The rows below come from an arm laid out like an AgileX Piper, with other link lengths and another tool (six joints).
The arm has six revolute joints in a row. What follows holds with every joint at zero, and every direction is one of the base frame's. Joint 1 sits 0.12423 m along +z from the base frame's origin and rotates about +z. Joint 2 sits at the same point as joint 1 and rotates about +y. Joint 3 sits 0.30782 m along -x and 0.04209 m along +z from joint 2 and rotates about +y. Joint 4 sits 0.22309 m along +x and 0.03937 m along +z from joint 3 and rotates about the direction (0.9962, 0, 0.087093). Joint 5 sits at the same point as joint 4 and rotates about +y. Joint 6 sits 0.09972 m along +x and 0.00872 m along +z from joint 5 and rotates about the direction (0.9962, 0, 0.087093). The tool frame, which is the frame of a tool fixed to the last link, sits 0.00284 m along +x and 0.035 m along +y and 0.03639 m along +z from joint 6; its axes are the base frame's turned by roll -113.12, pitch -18.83 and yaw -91.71 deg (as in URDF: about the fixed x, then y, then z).
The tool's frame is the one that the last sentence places.
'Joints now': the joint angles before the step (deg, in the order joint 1, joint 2, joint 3, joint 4, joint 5, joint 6). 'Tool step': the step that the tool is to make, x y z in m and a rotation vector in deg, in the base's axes. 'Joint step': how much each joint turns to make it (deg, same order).
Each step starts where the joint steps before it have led.
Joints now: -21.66, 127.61, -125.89, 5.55, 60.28, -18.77
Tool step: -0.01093, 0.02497, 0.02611, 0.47, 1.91, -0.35
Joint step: 2.67, -3.54, -0.50, -2.25, 5.74, 3.86
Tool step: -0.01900, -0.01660, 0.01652, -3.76, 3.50, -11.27
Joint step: 0.02, -3.51, 0.86, -10.41, 5.09, 11.05
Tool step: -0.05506, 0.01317, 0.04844, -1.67, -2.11, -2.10
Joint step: -0.19, -12.68, 10.38, -1.83, 0.00, 1.82
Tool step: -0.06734, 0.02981, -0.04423, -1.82, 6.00, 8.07
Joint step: 0.00, -14.18, 29.60, 0.01, -11.51, -7.30
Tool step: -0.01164, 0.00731, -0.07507, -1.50, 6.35, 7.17
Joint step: 0.00, 1.21, 15.46, -1.66, -12.06, -5.40
